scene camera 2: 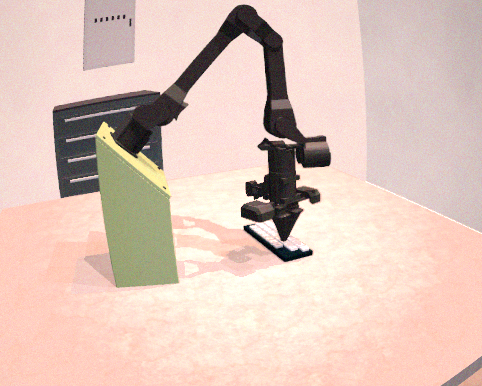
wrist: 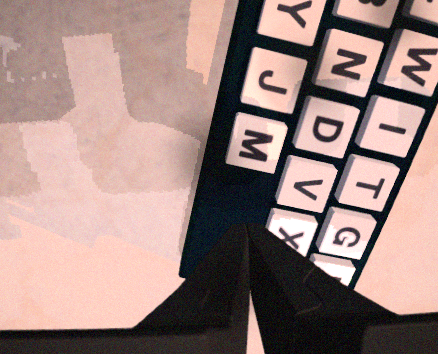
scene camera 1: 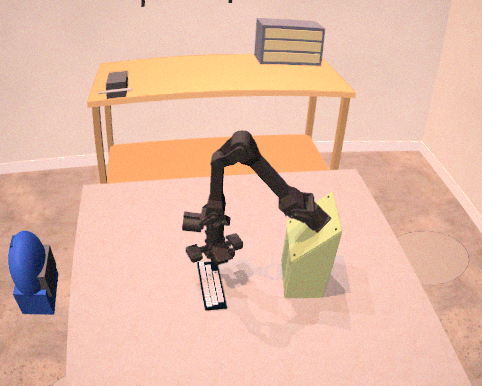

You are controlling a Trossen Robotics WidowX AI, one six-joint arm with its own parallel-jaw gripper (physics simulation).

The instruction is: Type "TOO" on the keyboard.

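Seen in the pictures: gripper, fingertip midpoint: [scene camera 2: 283,240] [wrist: 245,236] [scene camera 1: 213,264]; arm's base at its link origin: [scene camera 2: 122,145] [scene camera 1: 320,221].
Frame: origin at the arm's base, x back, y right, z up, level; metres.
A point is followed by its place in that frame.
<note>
The dark keyboard [scene camera 1: 224,306] {x -0.319, y 0.015, z -0.259 m} [scene camera 2: 299,256] {x -0.275, y 0.228, z -0.264 m} [wrist: 220,200] {x -0.262, y 0.183, z -0.258 m} with white keys lies flat on the table. In the wrist view the T key [wrist: 369,188] {x -0.314, y 0.182, z -0.253 m} is at the right edge, between the I key [wrist: 390,127] {x -0.320, y 0.161, z -0.253 m} and the G key [wrist: 346,236] {x -0.306, y 0.200, z -0.253 m}; the V key [wrist: 306,184] {x -0.292, y 0.178, z -0.253 m} is beside it. No O key shows in the wrist view. My gripper [scene camera 2: 285,239] {x -0.269, y 0.186, z -0.236 m} [wrist: 245,236] {x -0.269, y 0.186, z -0.236 m} is shut with nothing between its fingers and points down. In the wrist view its tips overlap the bare dark strip beside the X key [wrist: 292,234] {x -0.286, y 0.197, z -0.253 m}, partly hiding it. The exact gap to the keyboard cannot be told.
The arm's green pedestal [scene camera 1: 307,270] {x -0.070, y -0.065, z -0.128 m} [scene camera 2: 137,225] {x 0.033, y 0.096, z -0.138 m} stands on the table [scene camera 1: 150,340] {x -0.599, y -0.010, z -0.270 m} [scene camera 2: 250,325] {x -0.018, y 0.343, z -0.271 m}. Behind are a wooden bench [scene camera 1: 200,75] with a small drawer unit [scene camera 1: 292,45] and a dark cabinet [scene camera 2: 77,150]. A blue object [scene camera 1: 27,262] stands left of the table.
</note>
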